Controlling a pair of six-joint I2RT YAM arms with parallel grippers.
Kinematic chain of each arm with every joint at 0, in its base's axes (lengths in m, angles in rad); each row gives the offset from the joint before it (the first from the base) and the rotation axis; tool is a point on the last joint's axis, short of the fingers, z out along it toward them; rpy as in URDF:
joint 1: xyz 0 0 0.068 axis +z
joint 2: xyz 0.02 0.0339 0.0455 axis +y
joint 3: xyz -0.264 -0.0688 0 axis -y
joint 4: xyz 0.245 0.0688 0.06 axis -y
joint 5: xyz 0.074 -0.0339 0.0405 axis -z
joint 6: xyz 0.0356 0 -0.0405 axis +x
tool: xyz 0 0 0 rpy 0 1.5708 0
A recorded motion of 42 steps. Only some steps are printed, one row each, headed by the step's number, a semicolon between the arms.
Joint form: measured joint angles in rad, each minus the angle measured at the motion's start. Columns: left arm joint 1, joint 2, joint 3, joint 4, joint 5, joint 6; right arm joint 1, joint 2, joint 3, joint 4, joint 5, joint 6.
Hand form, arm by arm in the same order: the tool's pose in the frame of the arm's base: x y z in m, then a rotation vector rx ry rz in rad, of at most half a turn. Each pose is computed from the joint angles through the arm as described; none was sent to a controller.
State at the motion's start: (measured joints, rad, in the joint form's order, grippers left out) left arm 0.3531 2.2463 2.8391 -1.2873 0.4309 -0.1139; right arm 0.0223 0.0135 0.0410 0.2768 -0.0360 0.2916
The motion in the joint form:
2: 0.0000 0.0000 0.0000 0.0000 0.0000 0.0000; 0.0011 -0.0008 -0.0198 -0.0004 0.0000 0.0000
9: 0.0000 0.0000 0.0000 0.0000 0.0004 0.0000; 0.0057 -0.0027 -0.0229 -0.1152 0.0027 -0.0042
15: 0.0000 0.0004 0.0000 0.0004 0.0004 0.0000; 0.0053 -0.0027 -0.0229 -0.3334 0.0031 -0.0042
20: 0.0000 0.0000 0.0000 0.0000 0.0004 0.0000; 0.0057 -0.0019 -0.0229 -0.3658 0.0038 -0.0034
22: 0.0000 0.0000 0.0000 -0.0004 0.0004 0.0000; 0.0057 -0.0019 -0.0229 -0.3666 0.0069 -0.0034
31: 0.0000 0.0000 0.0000 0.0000 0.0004 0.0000; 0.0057 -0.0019 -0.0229 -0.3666 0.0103 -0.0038
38: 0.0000 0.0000 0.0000 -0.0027 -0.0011 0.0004; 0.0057 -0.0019 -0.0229 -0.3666 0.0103 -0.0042
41: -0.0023 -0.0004 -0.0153 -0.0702 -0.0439 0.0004; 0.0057 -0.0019 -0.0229 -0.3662 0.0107 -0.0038
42: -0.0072 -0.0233 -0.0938 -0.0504 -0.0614 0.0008; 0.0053 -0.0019 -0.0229 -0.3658 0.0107 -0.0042
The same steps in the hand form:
2: 0.4147 0.1370 0.4381 -0.2899 2.1950 -0.3554; 0.1056 0.0038 0.2097 0.1419 1.2838 0.2933
9: 0.4147 0.1370 0.4381 -0.2897 2.1950 -0.3559; 0.1085 0.0042 0.1966 0.1545 1.3994 0.2851
15: 0.4148 0.1370 0.4380 -0.2897 2.1950 -0.3559; 0.1099 0.0042 0.1727 0.1854 1.6161 0.2693
20: 0.4147 0.1370 0.4381 -0.2897 2.1950 -0.3559; 0.1098 0.0042 0.1691 0.1909 1.6490 0.2670
22: 0.4147 0.1370 0.4381 -0.2899 2.1953 -0.3560; 0.1098 0.0041 0.1690 0.1934 1.6494 0.2644
31: 0.4147 0.1370 0.4381 -0.2897 2.1950 -0.3559; 0.1098 0.0040 0.1690 0.1956 1.6490 0.2613
38: 0.4145 0.1370 0.4379 -0.2912 2.1975 -0.3549; 0.1098 0.0040 0.1690 0.1953 1.6490 0.2610
41: 0.4117 0.1364 0.4285 -0.3452 2.2762 -0.3330; 0.1098 0.0040 0.1691 0.1959 1.6486 0.2610
42: 0.4147 0.1358 0.4195 -0.3623 2.3115 -0.3256; 0.1098 0.0039 0.1691 0.1958 1.6481 0.2604

